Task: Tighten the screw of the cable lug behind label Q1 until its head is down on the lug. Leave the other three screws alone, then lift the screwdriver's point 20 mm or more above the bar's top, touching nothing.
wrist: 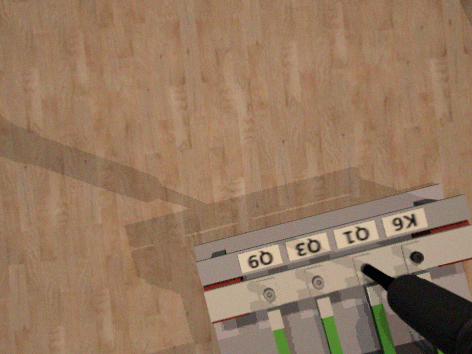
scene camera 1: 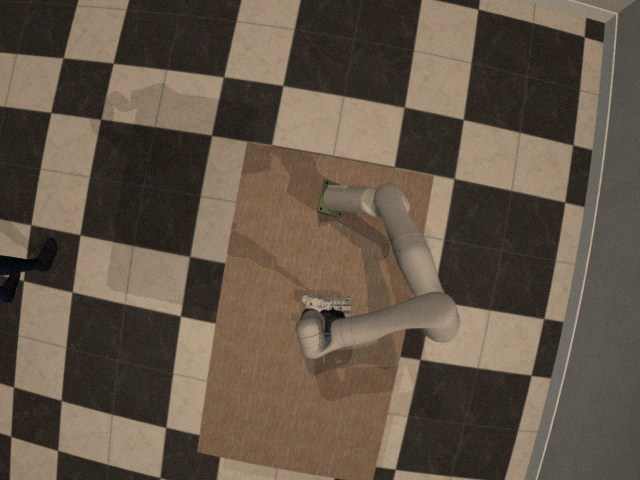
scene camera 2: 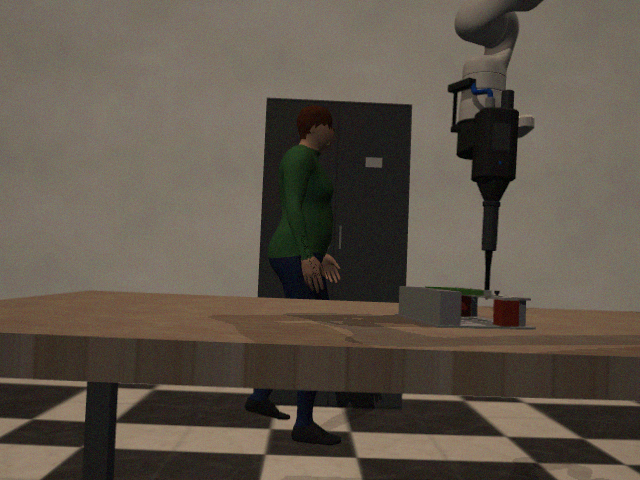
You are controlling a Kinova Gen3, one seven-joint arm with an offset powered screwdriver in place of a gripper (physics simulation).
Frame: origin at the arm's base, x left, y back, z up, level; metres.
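Seen in the pictures: hand at its tool point: [wrist: 366,269] [scene camera 1: 332,308]; arm's base at its link origin: [scene camera 1: 332,197].
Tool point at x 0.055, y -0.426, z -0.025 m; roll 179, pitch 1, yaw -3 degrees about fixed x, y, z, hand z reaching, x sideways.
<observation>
Offsets run from my tool point to a thing's top centre. "spot": to the spot under its first point. Level surfaces: height alone.
My screwdriver @(dx +0.000, dy +0.001, dz +0.067 m) [wrist: 366,268] [scene camera 2: 486,288] hangs upright with its point down at the screw of the Q1 lug. The bit's end covers that screw's head, so the head's height above the lug is hidden. The label Q1 @(dx -0.003, dy +0.023, dz -0.002 m) [wrist: 355,234] shows upside down in the wrist view, in front of the pale bar @(spot: dx -0.090, dy -0.009, dz -0.002 m) [wrist: 230,303]. The screw behind Q9 @(dx -0.064, dy -0.006, dz +0.005 m) [wrist: 269,295] and the screw behind Q3 @(dx -0.032, dy -0.002, dz +0.005 m) [wrist: 317,282] show as grey round heads. The dark screw behind K6 @(dx +0.031, dy +0.004, dz +0.005 m) [wrist: 416,257] [scene camera 2: 496,292] stands up above its lug. The tool has no fingers, so no open or shut state shows.
Green cables @(spot: dx -0.028, dy -0.036, dz +0.005 m) [wrist: 333,335] run from the lugs. A grey block @(dx -0.013, dy -0.037, dz +0.006 m) [scene camera 2: 426,304] and red supports @(spot: dx +0.073, dy +0.002, dz -0.024 m) [scene camera 2: 506,313] are on the same base. The wooden table @(dz -0.044 m) [scene camera 1: 279,413] [scene camera 2: 155,315] bears the assembly and the arm's green base plate [scene camera 1: 322,206]. A person [scene camera 2: 302,206] stands behind the table.
</observation>
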